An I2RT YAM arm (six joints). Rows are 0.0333 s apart.
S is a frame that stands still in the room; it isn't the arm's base.
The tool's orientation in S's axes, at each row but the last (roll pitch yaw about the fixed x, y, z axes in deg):
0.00 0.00 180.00
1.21 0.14 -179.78
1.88 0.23 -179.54
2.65 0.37 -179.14
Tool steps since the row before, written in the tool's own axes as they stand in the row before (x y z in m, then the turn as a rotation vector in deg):
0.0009 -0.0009 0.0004 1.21 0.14 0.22
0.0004 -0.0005 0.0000 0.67 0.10 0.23
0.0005 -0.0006 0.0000 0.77 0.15 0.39
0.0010 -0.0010 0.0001 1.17 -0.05 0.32
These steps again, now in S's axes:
-0.0009 0.0009 0.0004 -1.21 -0.14 0.22
-0.0004 0.0005 0.0000 -0.67 -0.10 0.23
-0.0005 0.0006 0.0000 -0.77 -0.14 0.39
-0.0010 0.0010 0.0000 -1.17 0.05 0.31

